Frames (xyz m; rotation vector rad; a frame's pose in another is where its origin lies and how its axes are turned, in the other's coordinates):
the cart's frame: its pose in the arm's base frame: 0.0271 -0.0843 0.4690 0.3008 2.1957 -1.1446
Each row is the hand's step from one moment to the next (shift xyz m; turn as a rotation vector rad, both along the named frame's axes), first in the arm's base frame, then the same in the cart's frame.
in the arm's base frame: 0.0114 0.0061 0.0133 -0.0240 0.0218 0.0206
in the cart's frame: -0.0177 0.0003 -0.0055 0.0037 -0.0117 -0.0364
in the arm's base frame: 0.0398 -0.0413 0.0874 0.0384 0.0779 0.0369
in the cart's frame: -0.0823 -0.0631 0.0135 -0.0596 0.0402 -0.0611
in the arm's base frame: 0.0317 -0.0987 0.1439 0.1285 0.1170 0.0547
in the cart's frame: -0.1067 -0.1380 0.0322 -0.1437 0.0940 -0.0610
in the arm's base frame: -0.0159 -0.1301 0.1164 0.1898 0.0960 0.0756
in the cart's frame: -0.0499 -0.1609 0.0483 -0.2023 0.0965 -0.0265
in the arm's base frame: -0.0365 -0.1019 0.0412 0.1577 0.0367 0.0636
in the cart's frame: 0.0109 -0.1046 0.0484 -0.1649 0.0540 0.0120
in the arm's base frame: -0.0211 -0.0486 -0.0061 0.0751 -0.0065 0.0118
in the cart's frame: 0.0243 -0.0348 0.0323 -0.0648 0.0235 0.0326
